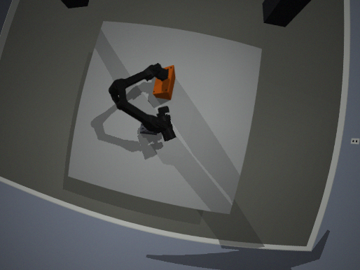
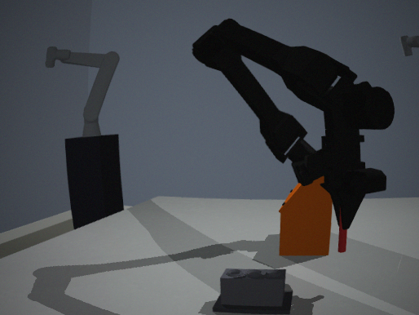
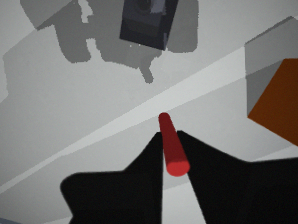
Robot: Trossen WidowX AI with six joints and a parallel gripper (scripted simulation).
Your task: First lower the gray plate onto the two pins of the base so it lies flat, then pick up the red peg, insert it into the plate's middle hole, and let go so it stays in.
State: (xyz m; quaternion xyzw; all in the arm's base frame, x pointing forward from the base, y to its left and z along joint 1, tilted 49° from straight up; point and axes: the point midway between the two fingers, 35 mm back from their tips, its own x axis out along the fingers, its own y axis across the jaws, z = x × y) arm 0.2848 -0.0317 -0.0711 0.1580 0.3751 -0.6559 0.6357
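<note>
Now: gripper tip 4 cm short of the gray plate, 14 cm to the left of it and 7 cm above it. Round my gripper tip: red peg: right at my gripper tip; base: 4 cm ahead, 14 cm to the right, 11 cm below.
</note>
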